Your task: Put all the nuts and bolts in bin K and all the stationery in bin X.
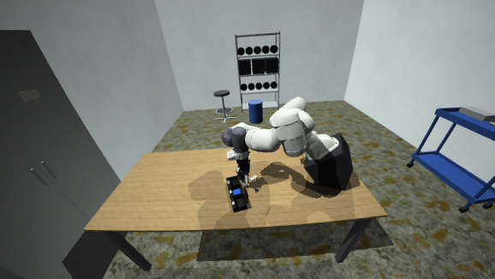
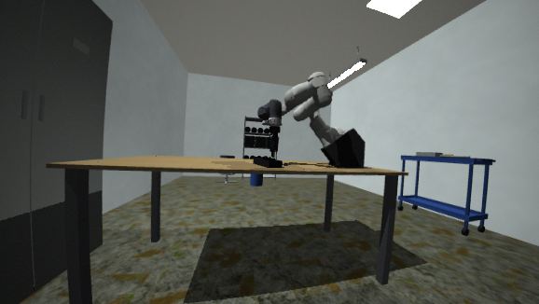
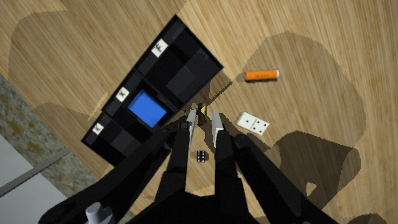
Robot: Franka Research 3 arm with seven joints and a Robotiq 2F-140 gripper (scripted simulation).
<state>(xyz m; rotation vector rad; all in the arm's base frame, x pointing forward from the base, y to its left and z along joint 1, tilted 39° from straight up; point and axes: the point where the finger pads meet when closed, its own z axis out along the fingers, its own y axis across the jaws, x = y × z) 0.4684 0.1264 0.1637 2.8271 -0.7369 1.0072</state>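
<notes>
The brass bolt is 5 cm below my hand. Round my hand: grey piece: 5 cm ahead, 7 cm to the left, 4 cm below; then flat blue block: 6 cm ahead, 7 cm to the left, 3 cm below; then black die: 7 cm behind, 5 cm to the left, 5 cm below.
</notes>
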